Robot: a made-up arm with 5 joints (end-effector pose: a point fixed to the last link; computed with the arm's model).
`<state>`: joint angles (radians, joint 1 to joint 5).
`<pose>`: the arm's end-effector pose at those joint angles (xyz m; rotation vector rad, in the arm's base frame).
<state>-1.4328 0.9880 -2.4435 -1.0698 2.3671</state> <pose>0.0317 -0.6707 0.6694 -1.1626 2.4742 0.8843</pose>
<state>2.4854 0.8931 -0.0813 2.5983 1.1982</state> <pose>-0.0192 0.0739 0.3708 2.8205 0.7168 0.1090</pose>
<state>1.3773 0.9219 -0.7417 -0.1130 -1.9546</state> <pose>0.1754 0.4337 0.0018 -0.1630 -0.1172 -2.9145</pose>
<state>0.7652 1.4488 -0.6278 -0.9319 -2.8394</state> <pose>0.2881 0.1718 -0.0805 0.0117 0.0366 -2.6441</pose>
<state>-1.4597 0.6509 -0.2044 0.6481 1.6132</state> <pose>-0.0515 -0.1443 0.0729 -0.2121 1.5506 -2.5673</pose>
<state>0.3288 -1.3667 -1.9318 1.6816 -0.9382</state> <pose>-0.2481 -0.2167 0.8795 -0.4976 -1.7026 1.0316</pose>
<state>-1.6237 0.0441 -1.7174 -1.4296 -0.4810</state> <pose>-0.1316 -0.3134 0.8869 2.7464 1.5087 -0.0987</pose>
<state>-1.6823 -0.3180 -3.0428 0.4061 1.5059</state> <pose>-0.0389 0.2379 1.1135 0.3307 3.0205 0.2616</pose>
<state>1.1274 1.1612 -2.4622 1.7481 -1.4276</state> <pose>0.4191 0.6365 0.1963 0.2166 0.5608 2.5112</pose>
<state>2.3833 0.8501 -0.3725 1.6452 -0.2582</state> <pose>0.0277 0.0918 0.1535 -2.1226 1.2549 1.4704</pose>
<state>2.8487 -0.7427 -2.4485 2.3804 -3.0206</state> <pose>0.0603 0.0260 0.9439 0.0716 0.7193 -0.3631</pose>
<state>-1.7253 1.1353 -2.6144 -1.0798 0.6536</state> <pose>-0.1956 -0.6876 0.6112 -1.5418 -2.4609 -0.7174</pose>
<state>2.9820 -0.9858 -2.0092 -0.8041 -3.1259</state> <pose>0.4457 -0.0309 0.8894 -0.2247 -2.5668 -0.0441</pose>
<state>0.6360 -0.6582 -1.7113 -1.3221 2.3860</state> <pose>-0.0920 -0.1436 0.9380 -2.7291 0.1823 -0.4551</pose>
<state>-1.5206 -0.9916 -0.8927 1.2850 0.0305</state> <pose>-0.0961 -0.2448 0.6497 -0.5198 -0.5541 -1.4503</pose>
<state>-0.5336 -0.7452 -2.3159 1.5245 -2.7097</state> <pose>-0.1070 -0.0430 1.0833 -1.7344 0.0882 1.7641</pose>
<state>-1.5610 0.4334 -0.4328 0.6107 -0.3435</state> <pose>-0.1113 -0.3150 0.0984 0.4840 0.2841 -1.1671</pose>
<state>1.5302 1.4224 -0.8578 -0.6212 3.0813</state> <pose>0.0673 0.3871 -0.1226 -0.0184 -0.0368 -1.5181</pose>
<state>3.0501 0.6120 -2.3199 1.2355 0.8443</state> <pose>-0.7311 0.1245 0.6023 0.6502 0.1630 2.1580</pose>
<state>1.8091 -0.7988 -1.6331 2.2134 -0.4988</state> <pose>0.0678 0.1270 0.7737 0.2757 -0.2620 2.3252</pose>
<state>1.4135 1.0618 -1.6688 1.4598 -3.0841</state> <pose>0.1457 0.5587 0.0006 -0.8014 -0.7060 -1.6045</pose>
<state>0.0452 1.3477 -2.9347 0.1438 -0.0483</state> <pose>0.8485 -0.0814 0.4996 -0.0171 -1.5354 0.1103</pose>
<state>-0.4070 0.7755 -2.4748 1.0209 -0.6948</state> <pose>0.6875 -0.4380 0.6054 -0.3479 -0.6637 0.3281</pose>
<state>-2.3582 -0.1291 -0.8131 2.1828 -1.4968</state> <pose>-0.2630 -0.1270 0.3328 1.1607 -0.5431 -0.7729</pose>
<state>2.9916 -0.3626 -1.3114 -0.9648 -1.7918</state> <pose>-0.1931 0.1072 0.9354 -1.4911 2.2048 -0.3976</pose>
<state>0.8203 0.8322 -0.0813 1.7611 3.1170</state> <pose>-0.0087 -0.1070 0.2416 -2.6164 -1.0542 -0.6975</pose>
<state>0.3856 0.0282 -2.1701 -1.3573 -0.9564</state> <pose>0.1808 -0.0605 0.9652 0.8420 2.6355 0.2733</pose>
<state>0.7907 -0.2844 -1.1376 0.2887 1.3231</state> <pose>0.3718 0.2745 0.7052 0.9754 -0.6632 -0.4902</pose>
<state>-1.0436 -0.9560 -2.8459 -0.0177 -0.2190</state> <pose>-0.4265 0.4926 0.8035 1.4670 1.9180 -0.4070</pose>
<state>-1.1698 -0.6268 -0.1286 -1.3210 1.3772</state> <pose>0.0128 -0.2275 0.5722 0.1554 -2.5346 -1.4154</pose>
